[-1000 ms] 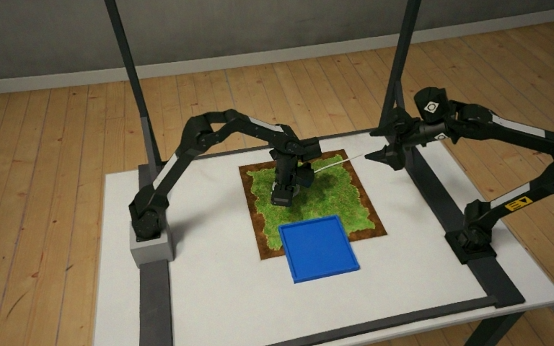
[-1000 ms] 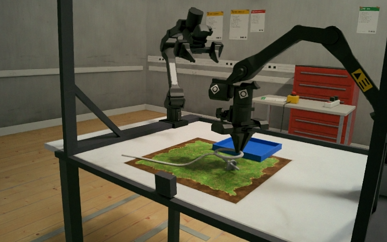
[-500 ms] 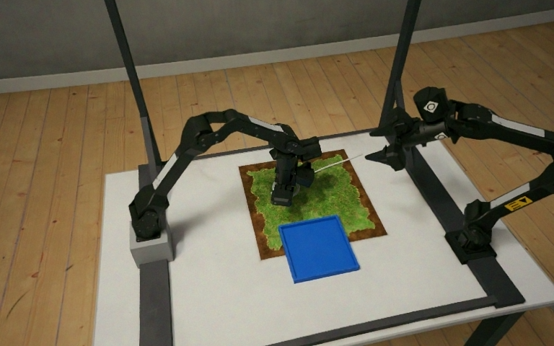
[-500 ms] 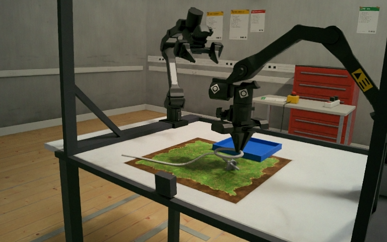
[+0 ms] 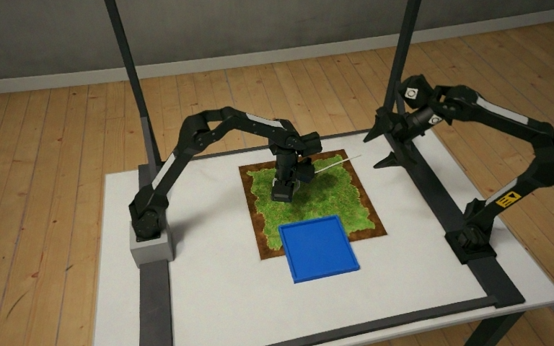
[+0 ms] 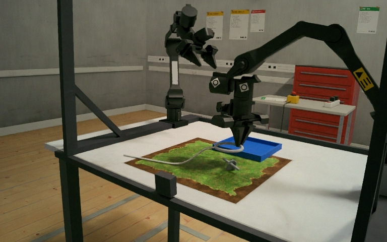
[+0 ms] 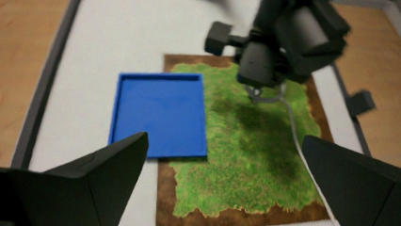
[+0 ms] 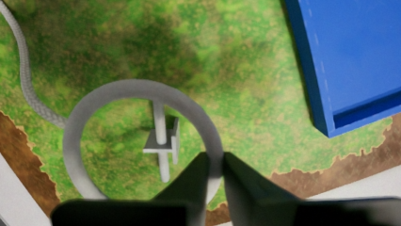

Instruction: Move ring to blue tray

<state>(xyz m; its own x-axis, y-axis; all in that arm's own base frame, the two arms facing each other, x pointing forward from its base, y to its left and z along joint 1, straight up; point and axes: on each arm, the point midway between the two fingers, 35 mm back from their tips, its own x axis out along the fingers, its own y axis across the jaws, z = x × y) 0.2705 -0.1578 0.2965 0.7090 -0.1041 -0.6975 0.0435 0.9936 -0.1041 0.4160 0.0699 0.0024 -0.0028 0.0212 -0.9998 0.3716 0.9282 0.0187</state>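
Right now my right hand is 40 mm past the ring, 30 mm above it and 10 mm to the right of it. Also, from my right hand: grey stake: 90 mm below, 40 mm behind, 10 mm to the right; then blue tray: 160 mm ahead, 90 mm to the left, 90 mm below; then grass mat: 110 mm below, 80 mm to the left, 40 mm behind.
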